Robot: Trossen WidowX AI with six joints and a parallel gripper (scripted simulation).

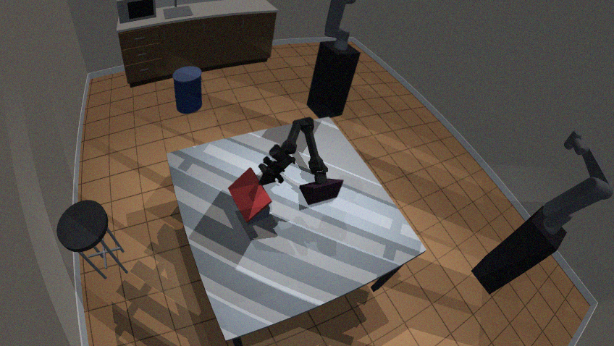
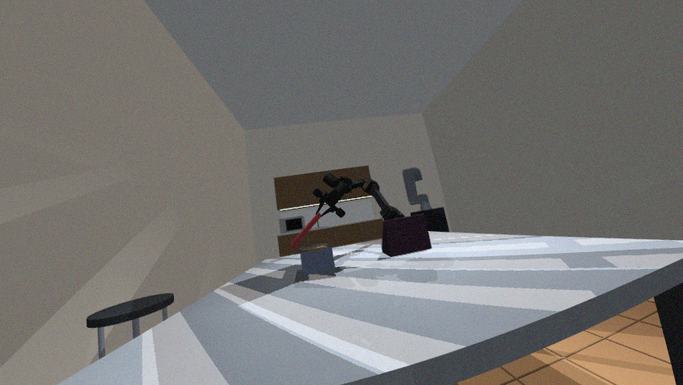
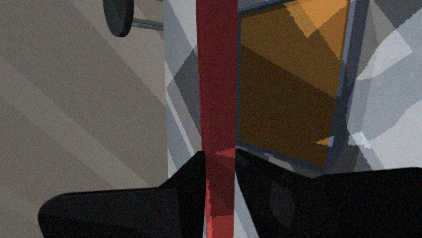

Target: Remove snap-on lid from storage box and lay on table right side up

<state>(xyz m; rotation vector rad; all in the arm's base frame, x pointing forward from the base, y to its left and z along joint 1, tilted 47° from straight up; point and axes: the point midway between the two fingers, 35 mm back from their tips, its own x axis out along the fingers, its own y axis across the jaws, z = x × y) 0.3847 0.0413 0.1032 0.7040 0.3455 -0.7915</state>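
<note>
The red lid lies 70 mm ahead of my gripper tip and 50 mm below it. From my gripper tip the other things lie so: storage box (30 mm ahead, 30 mm to the right, 190 mm below).
</note>
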